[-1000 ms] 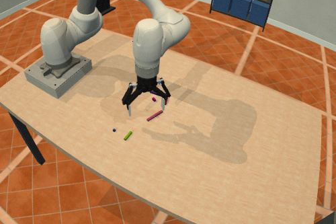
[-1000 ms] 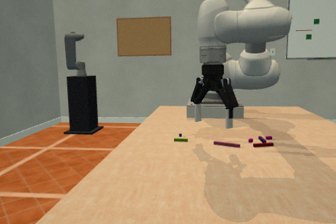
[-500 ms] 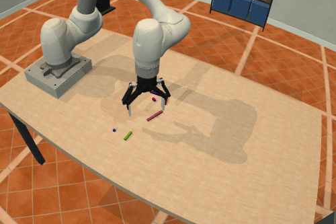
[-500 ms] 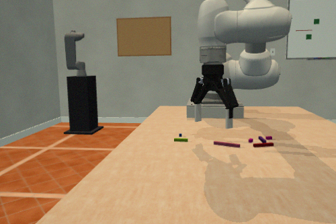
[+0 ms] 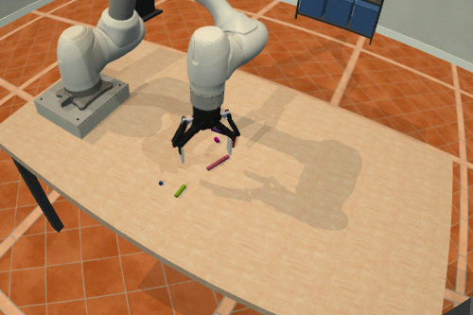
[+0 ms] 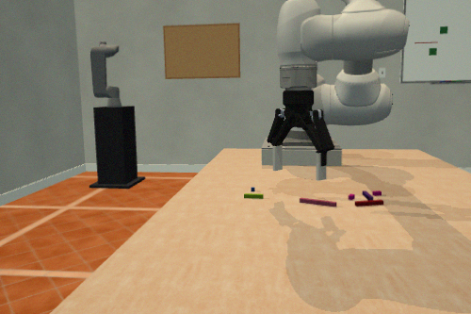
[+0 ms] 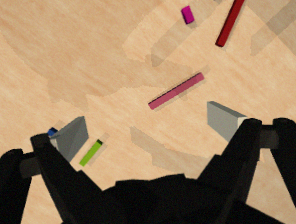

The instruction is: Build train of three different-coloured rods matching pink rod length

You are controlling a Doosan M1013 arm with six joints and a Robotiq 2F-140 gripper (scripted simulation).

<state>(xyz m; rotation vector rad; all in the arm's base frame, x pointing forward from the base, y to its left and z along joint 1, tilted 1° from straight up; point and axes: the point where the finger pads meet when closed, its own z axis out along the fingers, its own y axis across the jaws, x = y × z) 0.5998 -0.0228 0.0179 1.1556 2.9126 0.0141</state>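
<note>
Now: hand 9 cm past the blue rod, 12 cm to the left of it and 7 cm above it. Round my hand: pink rod 2 cm ahead, 5 cm to the left, 7 cm below; then lime rod 2 cm behind, 12 cm to the right, 7 cm below; then red rod 1 cm ahead, 17 cm to the left, 7 cm below.
</note>
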